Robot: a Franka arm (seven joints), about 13 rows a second.
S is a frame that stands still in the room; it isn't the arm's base.
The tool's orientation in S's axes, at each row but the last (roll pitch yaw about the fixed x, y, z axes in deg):
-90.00, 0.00, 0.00
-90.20, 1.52, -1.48
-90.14, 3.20, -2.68
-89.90, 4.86, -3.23
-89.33, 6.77, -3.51
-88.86, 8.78, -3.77
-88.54, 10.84, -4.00
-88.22, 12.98, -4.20
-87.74, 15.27, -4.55
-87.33, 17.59, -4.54
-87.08, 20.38, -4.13
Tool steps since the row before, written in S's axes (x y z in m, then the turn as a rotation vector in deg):
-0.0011, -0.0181, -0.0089, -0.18, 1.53, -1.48
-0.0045, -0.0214, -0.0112, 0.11, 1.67, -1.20
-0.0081, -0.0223, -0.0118, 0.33, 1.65, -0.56
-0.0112, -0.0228, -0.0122, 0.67, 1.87, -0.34
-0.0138, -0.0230, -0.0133, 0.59, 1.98, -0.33
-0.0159, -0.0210, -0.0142, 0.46, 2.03, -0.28
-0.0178, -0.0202, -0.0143, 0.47, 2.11, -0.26
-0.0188, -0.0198, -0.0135, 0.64, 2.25, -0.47
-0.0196, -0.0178, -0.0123, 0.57, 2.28, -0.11
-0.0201, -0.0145, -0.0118, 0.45, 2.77, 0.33
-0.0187, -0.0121, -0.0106, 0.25, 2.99, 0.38
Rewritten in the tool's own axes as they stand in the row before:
-0.0011, 0.0089, -0.0181, -0.18, 1.48, 1.53
-0.0036, 0.0114, -0.0215, 0.10, 1.19, 1.68
-0.0064, 0.0122, -0.0226, 0.28, 0.54, 1.66
-0.0088, 0.0130, -0.0234, 0.59, 0.29, 1.90
-0.0107, 0.0144, -0.0240, 0.50, 0.30, 2.01
-0.0121, 0.0158, -0.0223, 0.36, 0.27, 2.05
-0.0134, 0.0166, -0.0218, 0.36, 0.25, 2.13
-0.0138, 0.0164, -0.0216, 0.57, 0.42, 2.28
-0.0142, 0.0159, -0.0199, 0.40, 0.10, 2.32
-0.0144, 0.0162, -0.0168, 0.12, -0.25, 2.81
-0.0130, 0.0154, -0.0142, -0.10, -0.21, 3.02

